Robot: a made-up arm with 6 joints.
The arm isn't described. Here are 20 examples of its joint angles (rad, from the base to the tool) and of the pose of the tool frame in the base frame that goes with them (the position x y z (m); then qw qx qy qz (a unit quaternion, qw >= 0)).
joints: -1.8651 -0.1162 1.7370 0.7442 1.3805 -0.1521
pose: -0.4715 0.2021 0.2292 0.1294 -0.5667 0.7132 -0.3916
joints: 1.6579 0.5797 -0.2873 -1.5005 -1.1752 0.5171
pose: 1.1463 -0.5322 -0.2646 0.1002 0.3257 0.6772 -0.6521
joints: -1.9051 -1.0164 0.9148 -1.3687 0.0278 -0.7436
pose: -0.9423 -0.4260 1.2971 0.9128 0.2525 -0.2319 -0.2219
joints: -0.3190 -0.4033 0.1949 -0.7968 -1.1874 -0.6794
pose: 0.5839 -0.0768 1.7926 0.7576 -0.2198 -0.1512 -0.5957
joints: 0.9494 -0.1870 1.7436 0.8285 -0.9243 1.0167
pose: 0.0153 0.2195 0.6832 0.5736 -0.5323 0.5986 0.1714
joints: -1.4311 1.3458 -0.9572 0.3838 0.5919 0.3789
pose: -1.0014 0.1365 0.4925 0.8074 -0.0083 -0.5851 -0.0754
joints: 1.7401 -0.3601 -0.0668 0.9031 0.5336 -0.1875
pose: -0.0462 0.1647 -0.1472 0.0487 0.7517 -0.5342 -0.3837
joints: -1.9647 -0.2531 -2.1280 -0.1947 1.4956 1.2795
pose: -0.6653 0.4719 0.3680 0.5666 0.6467 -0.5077 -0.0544
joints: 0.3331 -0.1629 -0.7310 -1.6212 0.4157 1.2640
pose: 0.4919 -0.3852 1.5567 0.5516 0.4995 0.6484 -0.1609
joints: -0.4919 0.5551 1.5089 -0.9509 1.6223 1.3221
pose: -0.0238 0.4501 1.3218 0.0216 -0.7057 0.6654 -0.2423
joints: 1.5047 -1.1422 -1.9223 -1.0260 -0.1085 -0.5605
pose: 0.6869 0.3704 0.4547 0.8890 -0.4306 0.0093 -0.1555
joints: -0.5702 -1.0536 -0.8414 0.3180 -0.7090 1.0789
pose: 0.5131 -0.0884 1.7155 0.1906 0.2220 -0.5710 -0.7671
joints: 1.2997 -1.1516 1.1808 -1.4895 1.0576 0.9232
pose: 0.7218 -0.5037 -0.3864 0.6157 -0.0757 -0.6974 0.3589
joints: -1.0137 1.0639 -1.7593 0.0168 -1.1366 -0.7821
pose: -1.0286 -0.5279 0.8307 0.3018 0.6250 -0.6343 -0.3404
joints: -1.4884 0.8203 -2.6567 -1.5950 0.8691 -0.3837
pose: -0.0254 -0.2607 0.4901 0.2577 -0.0580 0.8925 -0.3656
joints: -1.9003 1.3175 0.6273 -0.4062 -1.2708 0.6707
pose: -1.0233 0.4477 0.0466 0.6510 0.1126 -0.7267 0.1883
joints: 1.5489 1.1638 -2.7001 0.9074 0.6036 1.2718
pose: 1.0054 -0.5626 0.2975 0.1920 -0.3297 -0.5551 0.7391
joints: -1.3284 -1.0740 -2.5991 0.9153 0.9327 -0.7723
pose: -0.7243 0.0337 1.4269 0.2933 0.3273 -0.2735 -0.8556
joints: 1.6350 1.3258 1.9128 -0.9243 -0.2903 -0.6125
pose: 0.3562 0.3295 0.6510 0.1600 -0.0747 0.4443 0.8783
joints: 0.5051 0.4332 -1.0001 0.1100 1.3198 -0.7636
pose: 0.4473 0.2077 1.2371 0.7664 -0.3651 0.3662 0.3812
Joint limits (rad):
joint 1: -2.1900..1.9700
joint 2: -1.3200..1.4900
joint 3: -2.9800..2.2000
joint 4: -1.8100..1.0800
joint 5: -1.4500..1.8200
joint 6: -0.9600..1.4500
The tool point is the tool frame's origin. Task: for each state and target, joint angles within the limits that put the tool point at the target. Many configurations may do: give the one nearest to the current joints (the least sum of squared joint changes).
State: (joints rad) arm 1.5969 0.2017 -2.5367 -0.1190 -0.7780 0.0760
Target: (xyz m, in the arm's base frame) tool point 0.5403 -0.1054 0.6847
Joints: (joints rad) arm 1.9700 0.1778 -2.8029 -0.3857 -0.5607 -0.0156
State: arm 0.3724 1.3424 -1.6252 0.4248 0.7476 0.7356
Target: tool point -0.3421 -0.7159 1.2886
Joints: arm -0.2096 1.4900 -1.9118 -0.1302 0.3418 0.7716
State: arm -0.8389 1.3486 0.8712 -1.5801 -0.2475 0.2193
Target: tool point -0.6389 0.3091 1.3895
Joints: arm -0.6993 1.4900 0.9276 -1.3261 -0.0231 0.1755
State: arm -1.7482 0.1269 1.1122 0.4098 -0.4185 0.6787
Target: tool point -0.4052 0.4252 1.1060
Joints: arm -1.9689 -0.2979 0.8277 0.1145 -0.4723 0.6909
